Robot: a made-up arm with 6 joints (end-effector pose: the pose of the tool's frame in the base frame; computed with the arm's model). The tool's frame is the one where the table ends.
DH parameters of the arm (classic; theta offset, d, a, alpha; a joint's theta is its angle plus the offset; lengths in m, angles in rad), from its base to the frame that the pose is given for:
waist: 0 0.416 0.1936 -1.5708
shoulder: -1.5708 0 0.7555 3.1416
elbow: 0 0 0.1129 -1.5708
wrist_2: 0 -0.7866 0 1.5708
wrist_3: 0 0 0 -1.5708
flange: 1.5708 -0.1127 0 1.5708
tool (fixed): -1.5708 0 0 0
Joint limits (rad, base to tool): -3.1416..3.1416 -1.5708..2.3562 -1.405..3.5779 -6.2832..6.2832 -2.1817..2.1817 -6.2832..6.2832
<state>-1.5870 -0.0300 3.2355 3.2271 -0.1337 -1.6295</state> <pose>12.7 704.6 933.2 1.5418 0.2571 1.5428</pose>
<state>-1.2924 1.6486 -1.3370 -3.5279 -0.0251 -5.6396</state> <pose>20.0 -73.8 103.5 -0.2557 0.1792 1.8588</pose>
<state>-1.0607 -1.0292 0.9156 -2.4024 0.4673 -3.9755</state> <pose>-443.9 723.4 1603.8 1.7778 -1.2620 -2.6851</pose>
Working (the frame after each row of the table, in the pose's form):
after waist: 94.5 -169.0 416.0 -1.5708 0.0000 -1.0607
after shoulder: -221.6 396.0 805.5 -1.5708 -0.5416 2.0809
after elbow: -272.9 487.7 764.2 -3.1416 0.3740 2.0809
after wrist_2: -413.2 738.5 1496.4 -1.3123 -0.2734 -1.8356
after wrist_3: -413.2 738.5 1496.4 -2.8888 0.1792 -1.7183
after flange: -443.9 723.4 1603.8 -1.6363 -0.3020 0.6735

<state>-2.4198 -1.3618 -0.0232 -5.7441 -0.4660 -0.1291</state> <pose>289.7 289.7 1452.2 -0.0611 -0.8957 -2.7978</pose>
Working (the frame after each row of the table, in the pose's form):
after waist: -145.3 -127.9 416.0 -1.5708 0.0000 -2.4198
after shoulder: 409.4 360.4 572.7 -1.5708 -0.2090 0.7218
after elbow: 491.9 433.0 598.7 -3.1416 -0.2322 0.7218
after wrist_2: 356.0 313.4 1364.2 -1.4500 -0.1988 0.1706
after wrist_3: 356.0 313.4 1364.2 -2.9914 -0.6607 0.1020
after flange: 289.7 289.7 1452.2 -0.8966 0.0382 -1.2747

